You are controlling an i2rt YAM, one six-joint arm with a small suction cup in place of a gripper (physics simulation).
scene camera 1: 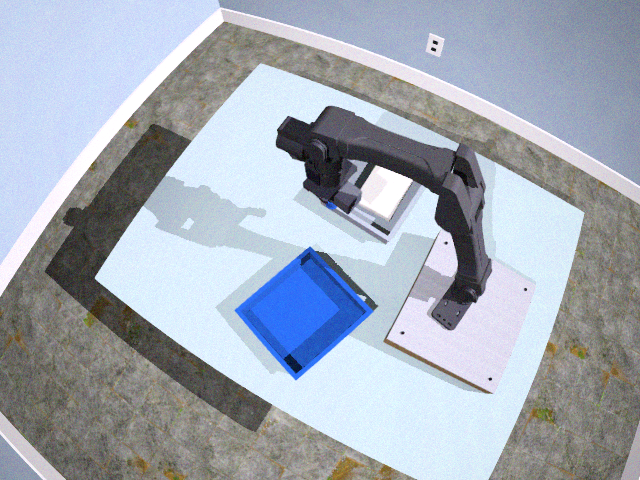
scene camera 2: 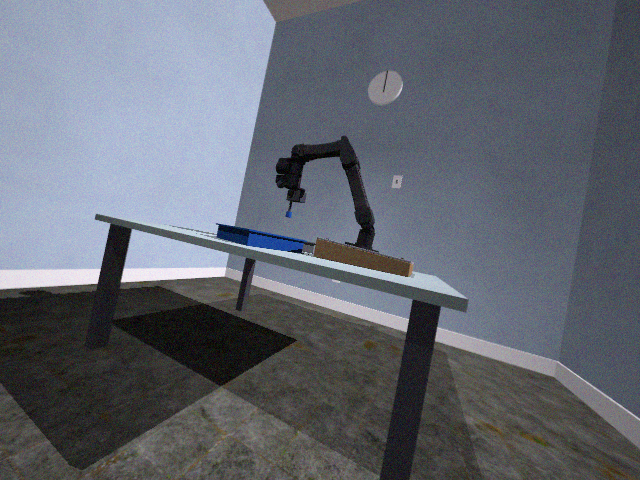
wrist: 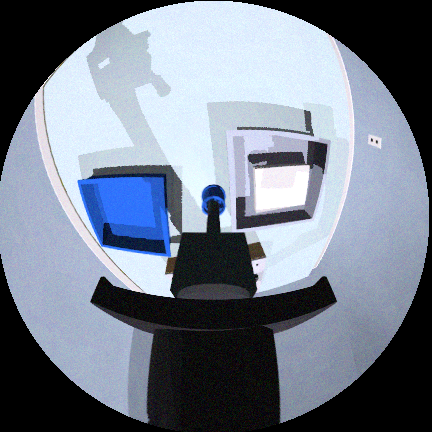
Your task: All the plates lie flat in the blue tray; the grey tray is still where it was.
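Seen in the pictures: hand, its tool point: [scene camera 1: 331, 203] [scene camera 2: 288, 217] [wrist: 213, 194]; arm's base, origin of its link: [scene camera 1: 462, 292] [scene camera 2: 362, 249].
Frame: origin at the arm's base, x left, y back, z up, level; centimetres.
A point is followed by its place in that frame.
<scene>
My gripper, a small blue suction cup [scene camera 1: 330, 205] [scene camera 2: 288, 213] [wrist: 214, 200] {z 8.5, x 5.4, y -37.4 cm}, points down well above the table and holds nothing. In the wrist view it shows between the two trays, closer to the grey one. White square plates [scene camera 1: 385, 192] {z -3.4, x -11.1, y -32.2 cm} [wrist: 282, 189] {z -3.5, x -11.6, y -32.8 cm} lie flat, seemingly stacked, inside the grey tray [scene camera 1: 361, 225] {z -3.9, x 0.7, y -31.4 cm} [wrist: 242, 182] {z -5.6, x -2.0, y -33.6 cm}; their number cannot be told. The arm hides part of the grey tray in scene camera 1. The blue tray [scene camera 1: 297, 310] {z -5.7, x 28.1, y -29.9 cm} [scene camera 2: 273, 242] {z -3.7, x 31.6, y -17.6 cm} [wrist: 127, 200] {z -5.6, x 27.1, y -30.8 cm} stands apart from the grey tray, and its floor is bare. No plate shows in scene camera 2.
The arm stands on a thick pale board [scene camera 1: 465, 351] {z -0.4, x 11.5, y 9.4 cm} [scene camera 2: 361, 257] {z -3.0, x 17.9, y 7.9 cm} with a brown edge, beside both trays. The pale table [scene camera 1: 175, 304] {z -5.9, x 48.7, y -55.7 cm} [scene camera 2: 175, 232] {z -6.1, x 53.3, y -36.4 cm} carries everything. The raised walls of both trays stand up from the table, and the arm casts a long shadow across it.
</scene>
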